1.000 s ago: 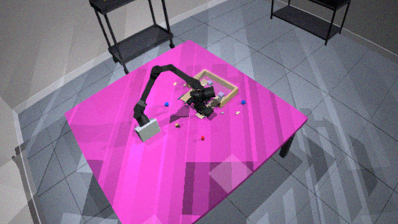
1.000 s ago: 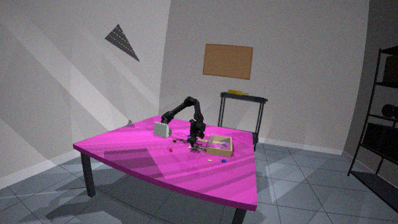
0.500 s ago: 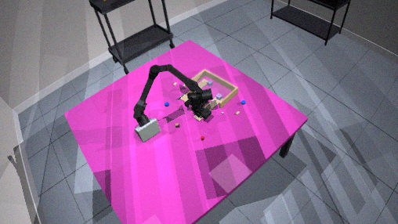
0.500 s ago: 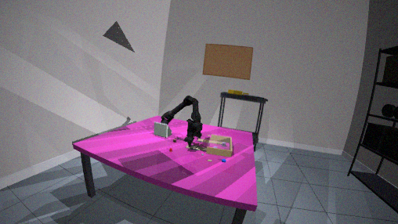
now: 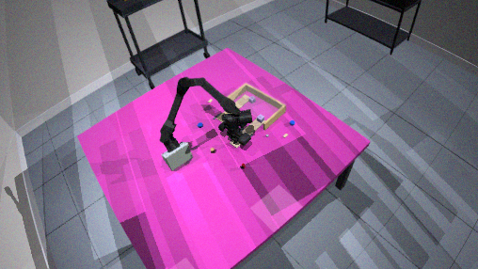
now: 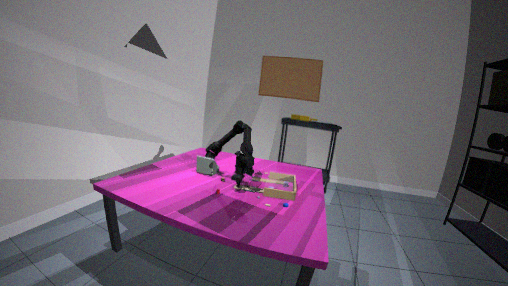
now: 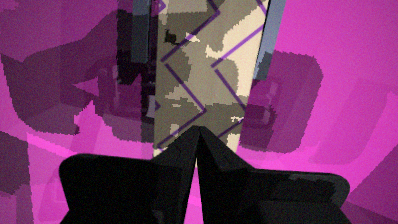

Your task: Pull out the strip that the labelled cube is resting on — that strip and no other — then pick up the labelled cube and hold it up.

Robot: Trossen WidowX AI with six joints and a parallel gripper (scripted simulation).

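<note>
My gripper tip is 90 mm short of the strip and 10 mm to the right of it. Round my gripper tip: red cylinder: 70 mm behind, 150 mm to the right, 10 mm above.
</note>
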